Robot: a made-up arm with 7 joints.
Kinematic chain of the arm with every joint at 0, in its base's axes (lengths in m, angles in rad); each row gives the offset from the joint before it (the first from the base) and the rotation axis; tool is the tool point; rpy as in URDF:
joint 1: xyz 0 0 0.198 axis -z
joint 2: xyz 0 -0.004 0.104 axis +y
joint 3: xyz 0 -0.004 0.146 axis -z
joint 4: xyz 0 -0.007 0.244 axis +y
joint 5: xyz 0 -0.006 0.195 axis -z
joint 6: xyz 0 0 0.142 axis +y
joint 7: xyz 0 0 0.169 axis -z
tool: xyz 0 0 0 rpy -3.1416 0 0
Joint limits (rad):
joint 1: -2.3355..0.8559
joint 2: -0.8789..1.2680
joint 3: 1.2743..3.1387
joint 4: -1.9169..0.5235
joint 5: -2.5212..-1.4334
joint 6: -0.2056..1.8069
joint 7: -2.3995..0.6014
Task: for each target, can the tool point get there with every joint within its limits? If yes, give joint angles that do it. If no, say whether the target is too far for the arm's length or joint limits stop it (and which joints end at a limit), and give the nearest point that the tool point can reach.
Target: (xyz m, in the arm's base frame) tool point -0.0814 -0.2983 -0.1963
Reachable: no: joint limits stop it (at a limit: joint 1, joint 2, joint 3, joint 4) | nearest point 0.1116 -0.2790 -0.0288 | short by 0.256 m
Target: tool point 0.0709 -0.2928 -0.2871
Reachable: no: joint limits stop it (at a limit: joint 1, joint 2, joint 3, joint 4) | nearest point 0.1690 -0.2773 -0.0718 | short by 0.237 m
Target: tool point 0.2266 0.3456 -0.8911
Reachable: no: too far | nearest point 0.2128 0.3246 -0.0874 | short by 0.804 m
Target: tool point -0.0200 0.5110 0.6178
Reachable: yes | joints -0.3204 0.5375 1.4494 -1.6640 -1.5489 0.2025 -0.9082
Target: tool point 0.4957 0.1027 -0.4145
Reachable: no: joint limits stop it (at a limit: joint 2, joint 3) | nearest point 0.4432 0.0918 -0.0812 | short by 0.338 m
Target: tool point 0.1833 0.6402 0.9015
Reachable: yes | joints -1.2873 0.8454 2.3867 -0.0052 -1.7215 0.0015 -1.6358
